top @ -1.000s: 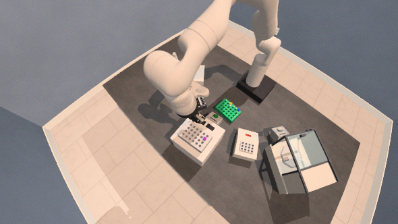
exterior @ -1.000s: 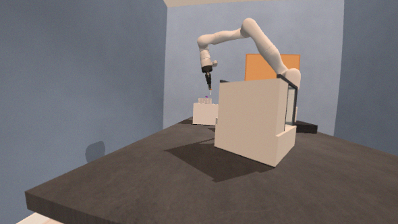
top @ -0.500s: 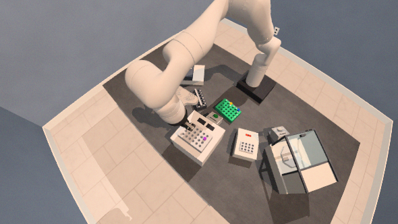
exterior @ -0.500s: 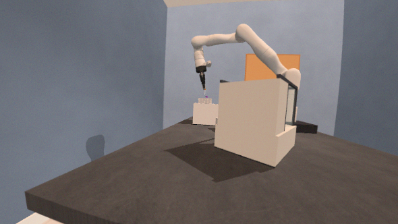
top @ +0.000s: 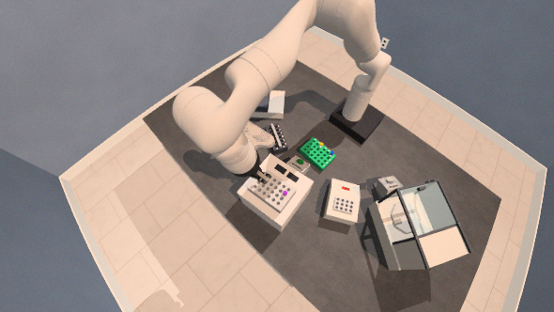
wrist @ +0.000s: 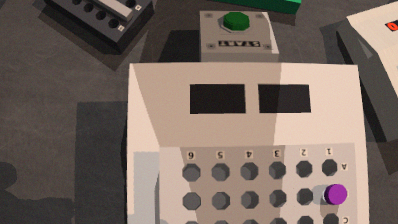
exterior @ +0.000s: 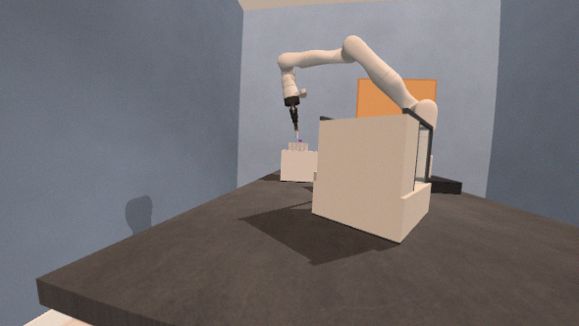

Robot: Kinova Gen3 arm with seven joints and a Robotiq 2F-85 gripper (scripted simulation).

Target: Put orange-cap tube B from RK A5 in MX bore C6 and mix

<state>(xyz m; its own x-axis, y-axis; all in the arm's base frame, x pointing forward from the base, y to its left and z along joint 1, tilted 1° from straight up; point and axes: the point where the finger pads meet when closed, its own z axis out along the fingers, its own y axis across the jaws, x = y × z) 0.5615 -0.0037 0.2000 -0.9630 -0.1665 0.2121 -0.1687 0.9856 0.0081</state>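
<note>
My hand is 20 mm past the grey mixer block, 40 mm to the right of it and 100 mm above it. Round my hand: green start key (200 mm behind, 10 mm to the left, 180 mm below); orange-capped tube (10 mm behind, 40 mm below); magnet block (230 mm behind, 150 mm to the right, 230 mm below).
</note>
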